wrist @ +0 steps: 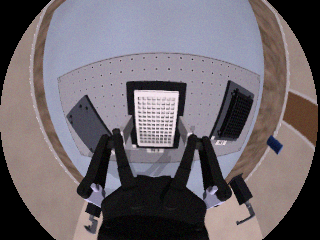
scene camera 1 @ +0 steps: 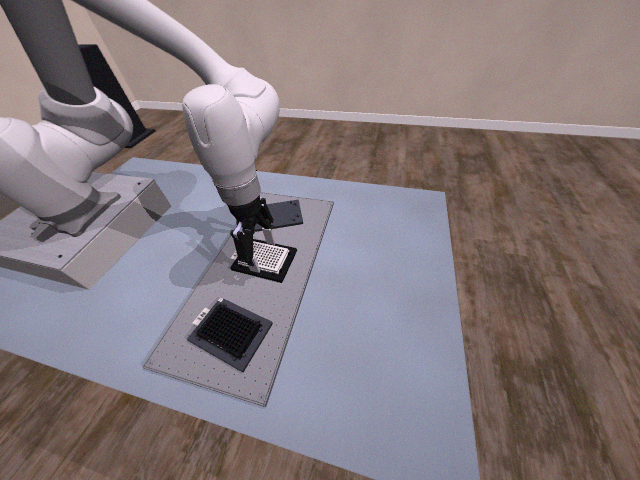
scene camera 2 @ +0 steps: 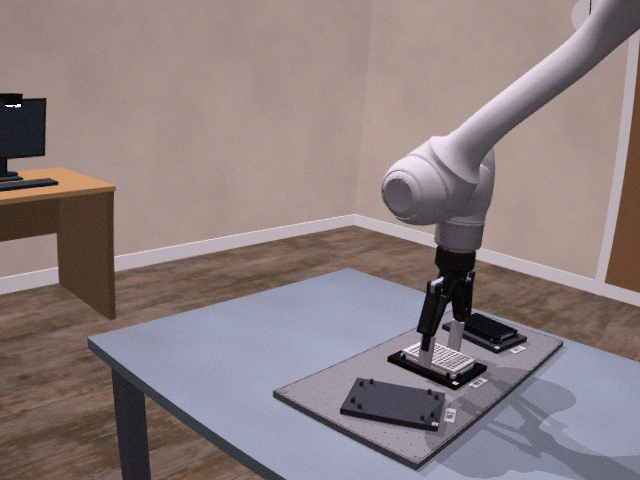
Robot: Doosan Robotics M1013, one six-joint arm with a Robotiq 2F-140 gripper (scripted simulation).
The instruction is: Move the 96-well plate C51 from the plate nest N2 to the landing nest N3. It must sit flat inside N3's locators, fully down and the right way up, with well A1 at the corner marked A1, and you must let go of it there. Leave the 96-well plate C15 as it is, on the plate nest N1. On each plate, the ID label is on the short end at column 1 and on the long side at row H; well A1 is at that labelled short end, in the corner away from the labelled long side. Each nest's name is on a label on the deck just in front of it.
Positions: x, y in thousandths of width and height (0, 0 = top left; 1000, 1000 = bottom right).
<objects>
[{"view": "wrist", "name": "my gripper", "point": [486, 506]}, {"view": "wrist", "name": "white 96-well plate C51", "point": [492, 502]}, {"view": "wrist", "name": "black 96-well plate C15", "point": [752, 440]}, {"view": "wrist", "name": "black landing nest N3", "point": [408, 356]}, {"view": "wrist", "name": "dark grey nest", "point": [277, 523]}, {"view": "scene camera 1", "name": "my gripper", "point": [412, 534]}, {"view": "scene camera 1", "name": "white 96-well plate C51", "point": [423, 539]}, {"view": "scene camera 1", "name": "black 96-well plate C15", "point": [352, 684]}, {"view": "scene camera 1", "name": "dark grey nest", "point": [443, 445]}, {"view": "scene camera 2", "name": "my gripper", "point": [685, 747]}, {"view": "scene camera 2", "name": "white 96-well plate C51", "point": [695, 751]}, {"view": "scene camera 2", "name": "black 96-well plate C15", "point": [749, 678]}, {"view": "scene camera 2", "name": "black landing nest N3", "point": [618, 747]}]
</objects>
